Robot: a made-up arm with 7 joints.
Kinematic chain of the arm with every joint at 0, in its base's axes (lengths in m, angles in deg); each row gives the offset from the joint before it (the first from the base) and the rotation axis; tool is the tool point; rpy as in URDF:
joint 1: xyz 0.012 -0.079 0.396 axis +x
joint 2: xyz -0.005 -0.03 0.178 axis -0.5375 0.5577 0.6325
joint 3: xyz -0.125 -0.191 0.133 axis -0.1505 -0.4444 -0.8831
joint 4: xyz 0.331 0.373 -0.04 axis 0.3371 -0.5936 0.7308
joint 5: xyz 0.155 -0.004 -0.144 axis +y
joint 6: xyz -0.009 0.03 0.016 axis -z
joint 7: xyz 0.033 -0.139 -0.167 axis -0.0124 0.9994 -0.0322
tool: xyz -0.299 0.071 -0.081 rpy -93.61 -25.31 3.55
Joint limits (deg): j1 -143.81..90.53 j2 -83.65..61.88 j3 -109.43..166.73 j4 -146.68..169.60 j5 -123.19..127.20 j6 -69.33..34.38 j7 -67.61..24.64
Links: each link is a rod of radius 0.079 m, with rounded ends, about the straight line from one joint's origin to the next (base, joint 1, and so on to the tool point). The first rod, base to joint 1, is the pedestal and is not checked.
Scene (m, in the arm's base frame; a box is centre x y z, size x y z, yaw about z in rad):
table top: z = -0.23
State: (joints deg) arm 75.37 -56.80 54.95 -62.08 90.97 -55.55 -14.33
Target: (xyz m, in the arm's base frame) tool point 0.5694 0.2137 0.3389
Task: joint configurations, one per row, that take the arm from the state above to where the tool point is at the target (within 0.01 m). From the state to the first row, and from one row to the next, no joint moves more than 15 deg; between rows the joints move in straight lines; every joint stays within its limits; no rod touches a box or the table.
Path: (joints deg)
1: 77.90 -45.20 49.68 -50.81 76.71 -57.85 -23.21
2: 80.42 -33.61 44.41 -39.53 62.46 -60.14 -32.09
3: 82.95 -22.01 39.14 -28.26 48.20 -62.44 -40.97
4: 85.48 -10.41 33.87 -16.99 33.94 -64.74 -49.85
5: 88.00 1.18 28.60 -5.71 19.69 -67.03 -58.73
6: 90.53 12.78 23.33 5.56 5.43 -69.33 -67.61

